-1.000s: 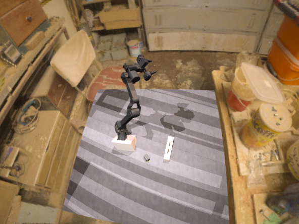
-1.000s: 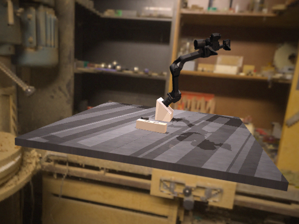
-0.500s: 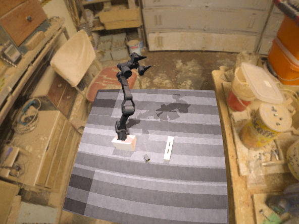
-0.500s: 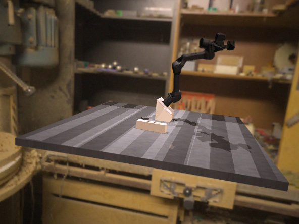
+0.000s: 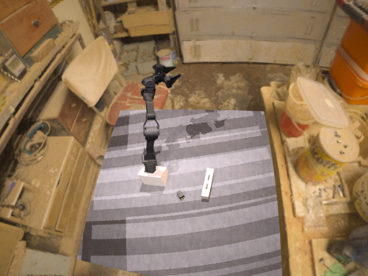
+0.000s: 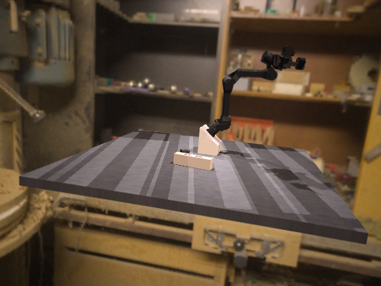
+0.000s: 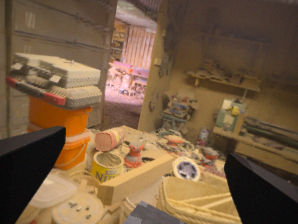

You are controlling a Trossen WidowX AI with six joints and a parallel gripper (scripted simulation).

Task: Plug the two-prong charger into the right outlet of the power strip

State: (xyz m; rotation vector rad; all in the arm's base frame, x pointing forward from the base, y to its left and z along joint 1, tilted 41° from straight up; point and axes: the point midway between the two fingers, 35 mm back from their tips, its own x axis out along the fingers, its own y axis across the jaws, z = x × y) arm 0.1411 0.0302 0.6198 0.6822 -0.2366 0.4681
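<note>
The dark grey rectangular block is 56 cm to the right of my gripper tip, 56 cm below it and 5 cm ahead of it.
</note>
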